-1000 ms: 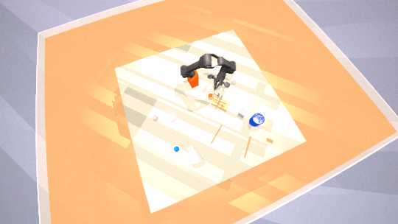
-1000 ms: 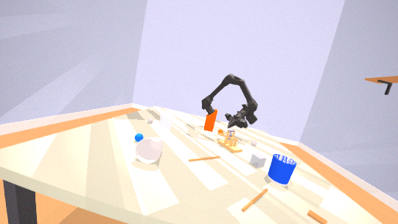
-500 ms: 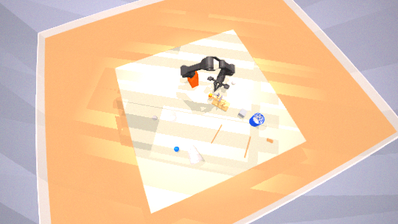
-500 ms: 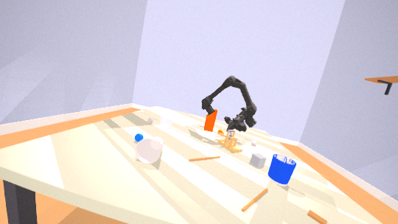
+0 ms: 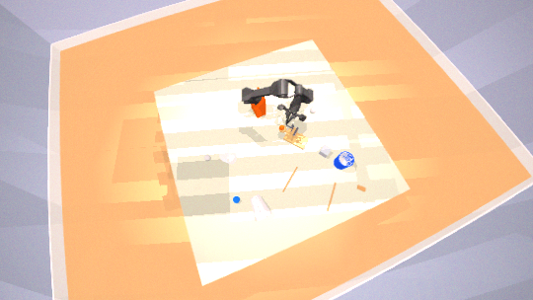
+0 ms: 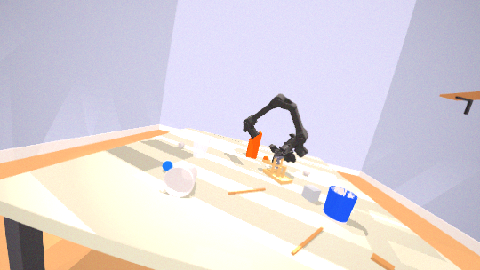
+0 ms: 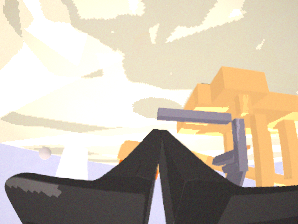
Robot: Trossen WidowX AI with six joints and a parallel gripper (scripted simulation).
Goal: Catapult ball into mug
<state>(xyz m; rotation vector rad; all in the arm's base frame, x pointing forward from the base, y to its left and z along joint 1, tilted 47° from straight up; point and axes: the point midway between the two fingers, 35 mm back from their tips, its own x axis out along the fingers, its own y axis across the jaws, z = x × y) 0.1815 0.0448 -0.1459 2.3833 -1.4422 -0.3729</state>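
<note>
Now: the orange ball 4 cm to the right of my gripper tip, 2 cm ahead of it and 2 cm above it. The rest, counted from my gripper tip: grey cube: 25 cm ahead, 14 cm to the left, 2 cm below; then clear glass: 40 cm to the right, 6 cm ahead, 1 cm below; then wooden catapult: 6 cm ahead, 1 cm to the left, 1 cm above.
</note>
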